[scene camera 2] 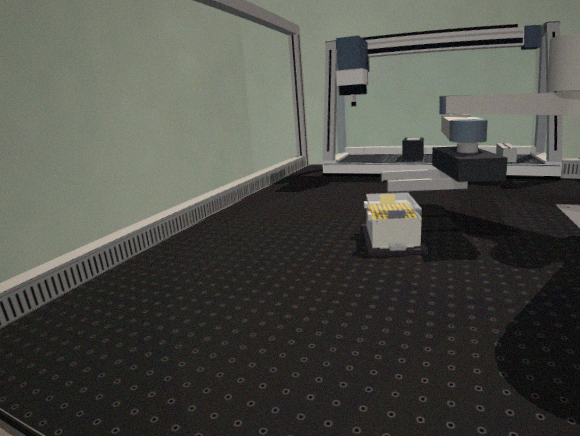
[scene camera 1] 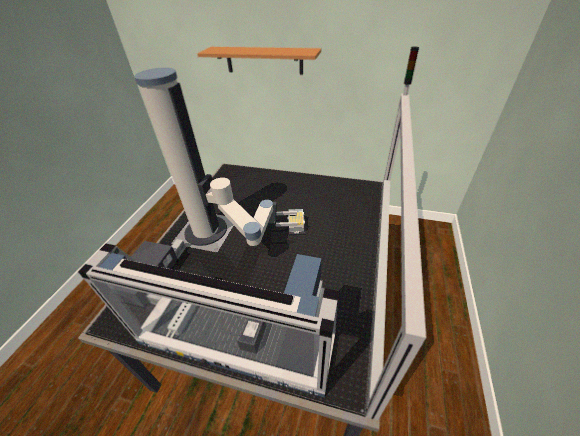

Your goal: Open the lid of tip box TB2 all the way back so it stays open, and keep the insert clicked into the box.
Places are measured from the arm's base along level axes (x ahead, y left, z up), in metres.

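Pixels of known places: gripper, between the fingertips: (scene camera 2: 384, 180) (scene camera 1: 297, 218); arm's base, origin of its link: (scene camera 1: 206, 231).
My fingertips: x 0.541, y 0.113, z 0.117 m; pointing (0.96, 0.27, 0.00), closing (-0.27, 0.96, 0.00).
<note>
Ahead of a thing's pixels: the offset from my fingertips to its top centre. "*": to the spot under its first point.
The white tip box @[dx -0.020, dy +0.048, dz -0.027 m] (scene camera 1: 297, 231) (scene camera 2: 394, 234) stands upright on the dark table. I see one box and cannot read its label. Its insert with yellow tips @[dx -0.020, dy +0.048, dz -0.030 m] (scene camera 1: 298, 220) (scene camera 2: 384, 212) sits level in the top; its click fit is too small to tell. Clear grey walls (scene camera 2: 416, 206) rise around the tips, with a yellow patch at the far side; whether they belong to a shut or tilted lid, I cannot tell. My gripper (scene camera 1: 290, 219) (scene camera 2: 384, 180) is shut with nothing held, its two pale fingers a little apart. They point at the box's top from the arm side and hang above the table.
A gantry frame (scene camera 1: 210, 305) (scene camera 2: 327, 105) with a blue head @[* dx +0.199, dy -0.652, dz +0.383 m] (scene camera 1: 304, 274) (scene camera 2: 352, 52) stands on the table's other side. A dark block (scene camera 1: 250, 341) (scene camera 2: 413, 149) stands inside it. The arm's column (scene camera 1: 172, 155) is left of the box; a framed panel (scene camera 1: 410, 210) (scene camera 2: 299, 95) borders the table.
</note>
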